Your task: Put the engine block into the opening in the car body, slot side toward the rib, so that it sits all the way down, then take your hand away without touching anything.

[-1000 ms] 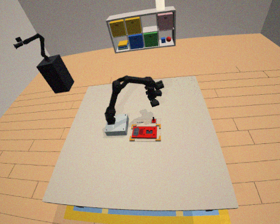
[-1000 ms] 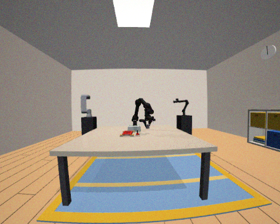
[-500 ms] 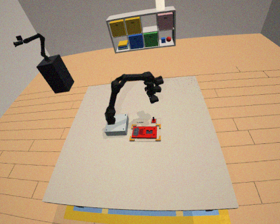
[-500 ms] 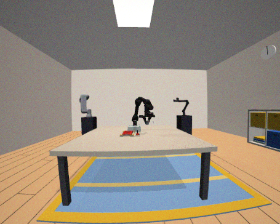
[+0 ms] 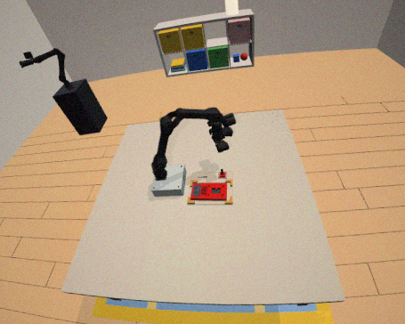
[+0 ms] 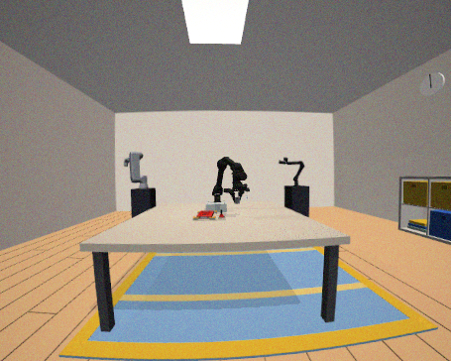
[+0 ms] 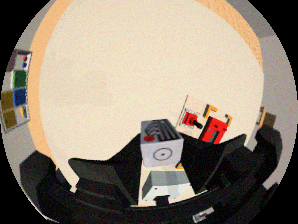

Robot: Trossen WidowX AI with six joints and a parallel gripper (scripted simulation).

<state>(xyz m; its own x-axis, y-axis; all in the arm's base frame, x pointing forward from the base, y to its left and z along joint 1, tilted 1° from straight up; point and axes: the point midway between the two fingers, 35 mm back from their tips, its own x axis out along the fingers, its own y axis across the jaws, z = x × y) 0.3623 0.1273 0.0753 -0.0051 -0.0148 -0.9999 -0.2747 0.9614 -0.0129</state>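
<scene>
Right now my gripper tip is 1 cm to the left of the engine block and 1 cm below it.
</scene>
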